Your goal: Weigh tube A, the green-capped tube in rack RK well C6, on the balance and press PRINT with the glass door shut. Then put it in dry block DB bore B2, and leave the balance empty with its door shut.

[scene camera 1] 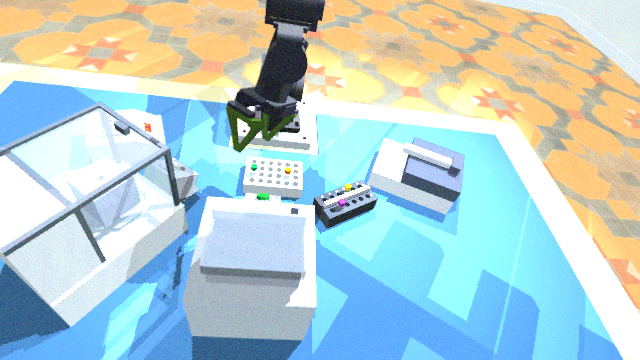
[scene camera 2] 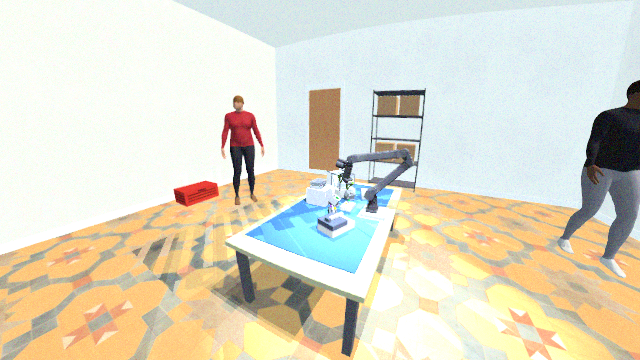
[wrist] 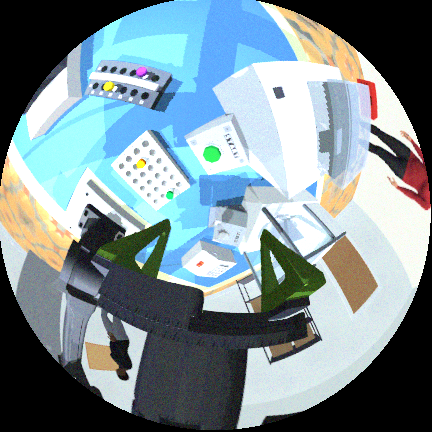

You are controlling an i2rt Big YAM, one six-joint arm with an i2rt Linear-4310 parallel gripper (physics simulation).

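Frame: origin at the arm's base, x ahead, y right, z down, level; millimetres.
Seen in the pictures: gripper, fingertip midpoint: (scene camera 1: 251, 145) (scene camera 2: 343, 186) (wrist: 214, 228); arm's base, link origin: (scene camera 1: 276, 121) (scene camera 2: 372, 209) (wrist: 100, 226).
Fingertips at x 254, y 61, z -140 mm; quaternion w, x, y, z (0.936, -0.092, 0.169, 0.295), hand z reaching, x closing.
Note:
Offsets run from my fingertips to a thing's middle. "pt": to the spot under its first point.
Tube A's green cap @(dx -53, dy -7, dz +113 mm) (scene camera 1: 254, 167) (wrist: 170, 195) shows in a corner well of the white rack @(dx -60, dy -52, dz +147 mm) (scene camera 1: 272, 189) (wrist: 172, 160), with the tube upright. My gripper (scene camera 1: 254, 144) (wrist: 214, 228) is open and empty, above and behind the rack towards the arm's base in the scene camera 1 view. The glass-walled balance @(dx +80, dy +234, dz +51 mm) (scene camera 1: 130, 270) (wrist: 286, 231) stands at the left; whether its door is open or shut I cannot tell. A white box with a red mark (scene camera 1: 135, 125) (wrist: 207, 260) stands behind it. The black two-row block @(dx +13, dy -207, dz +138 mm) (scene camera 1: 350, 215) (wrist: 125, 80) holds yellow- and magenta-capped tubes.
An orange-capped tube @(dx -48, dy -80, dz +131 mm) (scene camera 1: 287, 171) (wrist: 141, 163) stands in the rack. A large white lidded machine @(dx +155, dy -18, dz +68 mm) (scene camera 1: 250, 310) (wrist: 280, 130) and a box with a green button (scene camera 1: 263, 196) (wrist: 212, 154) stand beside it. A grey-and-white device @(dx -83, dy -398, dz +112 mm) (scene camera 1: 415, 195) (scene camera 2: 336, 225) is at the right. A small grey unit @(pt dx -11, dy +127, dz +99 mm) (wrist: 227, 225) adjoins the balance.

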